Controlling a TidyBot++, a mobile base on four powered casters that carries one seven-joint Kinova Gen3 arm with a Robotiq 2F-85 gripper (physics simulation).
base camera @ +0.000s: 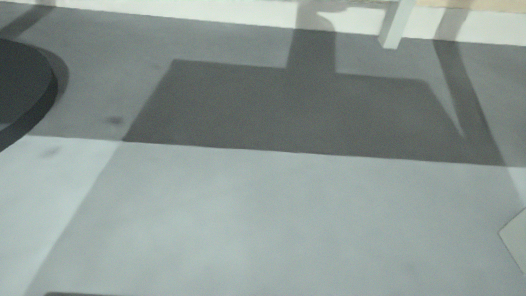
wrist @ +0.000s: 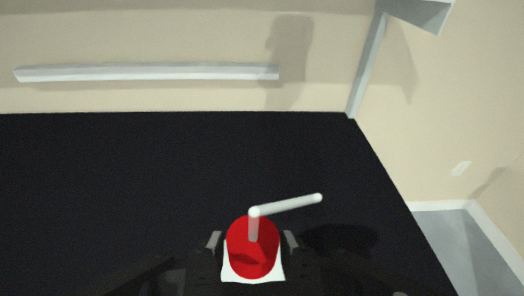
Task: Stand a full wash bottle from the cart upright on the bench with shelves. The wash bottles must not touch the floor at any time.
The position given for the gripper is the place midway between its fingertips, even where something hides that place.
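Note:
The gripper (wrist: 252,244) appears here, and with it a bench with shelves (wrist: 94,191).

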